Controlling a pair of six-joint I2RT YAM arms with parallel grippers.
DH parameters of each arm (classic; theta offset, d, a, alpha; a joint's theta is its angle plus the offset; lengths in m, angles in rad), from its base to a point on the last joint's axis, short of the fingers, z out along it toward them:
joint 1: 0 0.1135 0.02 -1.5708
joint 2: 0 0 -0.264 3.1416
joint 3: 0.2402 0 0.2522 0
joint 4: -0.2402 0 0.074 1.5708
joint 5: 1.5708 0 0 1.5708
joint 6: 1.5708 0.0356 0 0
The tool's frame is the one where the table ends.
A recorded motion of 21 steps. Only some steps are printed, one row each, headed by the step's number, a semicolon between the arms.
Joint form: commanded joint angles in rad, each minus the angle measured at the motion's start. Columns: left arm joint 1, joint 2, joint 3, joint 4, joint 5, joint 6; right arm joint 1, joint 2, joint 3, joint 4, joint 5, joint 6.
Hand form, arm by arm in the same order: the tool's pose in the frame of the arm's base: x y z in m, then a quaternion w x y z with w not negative. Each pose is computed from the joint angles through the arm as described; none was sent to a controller.
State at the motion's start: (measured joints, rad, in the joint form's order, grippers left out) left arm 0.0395 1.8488 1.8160 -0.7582 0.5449 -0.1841; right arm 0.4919 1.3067 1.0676 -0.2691 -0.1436 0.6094
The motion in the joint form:
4: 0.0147 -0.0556 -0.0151 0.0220 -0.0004 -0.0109; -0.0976 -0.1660 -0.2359 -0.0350 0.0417 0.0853
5: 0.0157 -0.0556 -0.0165 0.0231 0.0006 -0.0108; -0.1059 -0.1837 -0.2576 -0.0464 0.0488 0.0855
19: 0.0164 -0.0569 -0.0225 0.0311 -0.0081 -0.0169; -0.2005 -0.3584 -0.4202 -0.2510 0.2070 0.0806
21: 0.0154 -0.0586 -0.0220 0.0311 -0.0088 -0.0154; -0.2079 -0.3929 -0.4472 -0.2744 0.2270 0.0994
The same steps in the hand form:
4: 0.4011 0.0033 0.3633 0.37551 -0.00016 0.88585 -0.27250; 0.2304 0.0998 0.2732 0.37020 0.10944 0.87990 0.27702
5: 0.4011 0.0037 0.3630 0.37545 -0.00039 0.88581 -0.27273; 0.2264 0.0956 0.2688 0.36706 0.11568 0.88276 0.26949
19: 0.4014 0.0042 0.3621 0.37692 -0.00476 0.88604 -0.26989; 0.1850 0.0531 0.2325 0.33671 0.19552 0.90937 0.14646
21: 0.4010 0.0038 0.3629 0.37802 -0.00348 0.88571 -0.26944; 0.1774 0.0487 0.2278 0.33373 0.21123 0.90850 0.13650

